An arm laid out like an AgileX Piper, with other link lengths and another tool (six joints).
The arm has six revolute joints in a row. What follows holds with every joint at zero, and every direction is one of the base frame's. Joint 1 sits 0.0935 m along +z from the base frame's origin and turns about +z. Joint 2 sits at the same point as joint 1 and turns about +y. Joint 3 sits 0.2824 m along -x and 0.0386 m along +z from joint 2 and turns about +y. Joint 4 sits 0.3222 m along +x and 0.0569 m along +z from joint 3 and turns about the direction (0.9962, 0, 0.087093). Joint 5 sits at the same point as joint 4 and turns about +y. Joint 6 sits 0.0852 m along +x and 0.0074 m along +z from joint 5 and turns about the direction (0.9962, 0, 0.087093). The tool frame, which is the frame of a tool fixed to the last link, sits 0.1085 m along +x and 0.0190 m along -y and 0.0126 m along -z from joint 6; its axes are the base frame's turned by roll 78.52, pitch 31.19 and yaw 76.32 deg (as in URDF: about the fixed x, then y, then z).
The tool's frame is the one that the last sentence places.
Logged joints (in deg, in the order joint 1, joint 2, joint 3, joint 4, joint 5, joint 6), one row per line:
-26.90 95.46 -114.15 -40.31 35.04 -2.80
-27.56 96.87 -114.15 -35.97 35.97 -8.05
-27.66 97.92 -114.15 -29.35 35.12 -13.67
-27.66 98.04 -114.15 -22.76 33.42 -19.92
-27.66 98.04 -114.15 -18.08 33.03 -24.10
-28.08 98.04 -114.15 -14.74 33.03 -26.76
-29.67 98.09 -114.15 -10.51 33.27 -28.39
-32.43 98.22 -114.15 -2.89 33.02 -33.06
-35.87 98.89 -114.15 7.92 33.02 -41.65
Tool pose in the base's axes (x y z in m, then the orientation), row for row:
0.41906 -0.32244 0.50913 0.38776 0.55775 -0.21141 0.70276
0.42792 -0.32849 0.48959 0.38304 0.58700 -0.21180 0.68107
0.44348 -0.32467 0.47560 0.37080 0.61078 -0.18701 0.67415
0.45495 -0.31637 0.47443 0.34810 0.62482 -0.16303 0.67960
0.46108 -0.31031 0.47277 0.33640 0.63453 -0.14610 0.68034
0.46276 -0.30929 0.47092 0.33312 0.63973 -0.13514 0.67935
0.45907 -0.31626 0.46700 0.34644 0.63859 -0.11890 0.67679
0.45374 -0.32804 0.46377 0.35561 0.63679 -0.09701 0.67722
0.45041 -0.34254 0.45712 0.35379 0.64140 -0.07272 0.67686
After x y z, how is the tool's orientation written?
As a quaternion, x y z w.
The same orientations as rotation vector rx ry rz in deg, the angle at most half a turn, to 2 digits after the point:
49.44 71.11 -26.95
49.25 75.47 -27.23
47.81 78.75 -24.11
44.78 80.38 -20.97
43.27 81.61 -18.79
42.86 82.31 -17.39
44.62 82.25 -15.31
45.79 82.00 -12.49
45.56 82.61 -9.37

